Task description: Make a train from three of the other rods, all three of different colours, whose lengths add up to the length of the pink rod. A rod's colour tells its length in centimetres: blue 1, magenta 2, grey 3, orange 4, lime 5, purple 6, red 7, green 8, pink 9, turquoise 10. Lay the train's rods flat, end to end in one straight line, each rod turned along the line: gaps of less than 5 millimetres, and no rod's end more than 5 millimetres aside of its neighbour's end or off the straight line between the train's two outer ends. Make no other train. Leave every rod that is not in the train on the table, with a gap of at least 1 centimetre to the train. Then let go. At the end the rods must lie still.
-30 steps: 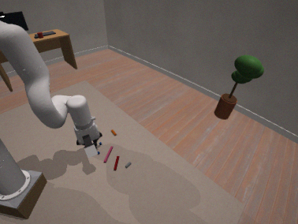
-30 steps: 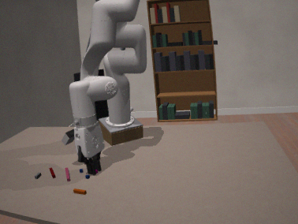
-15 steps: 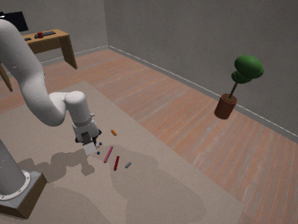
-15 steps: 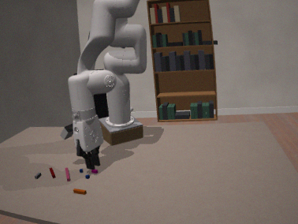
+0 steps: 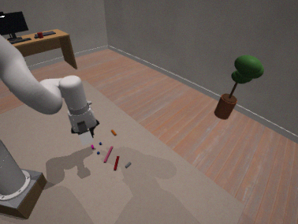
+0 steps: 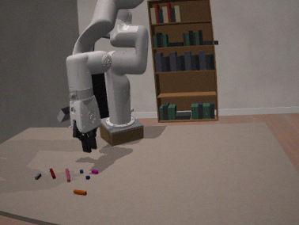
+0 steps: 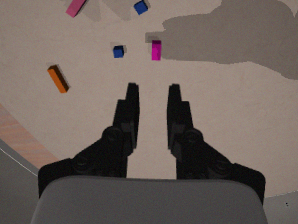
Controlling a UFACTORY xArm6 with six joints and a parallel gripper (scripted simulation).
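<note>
Right now my hand is 18 cm to the left of the grey rod, 11 cm short of it and 10 cm above it. Round my hand: orange rod (13 cm ahead, 10 cm below, 4 cm to the left); pink rod (10 cm below, 8 cm to the right, 5 cm ahead); magenta rod (10 cm below).
</note>
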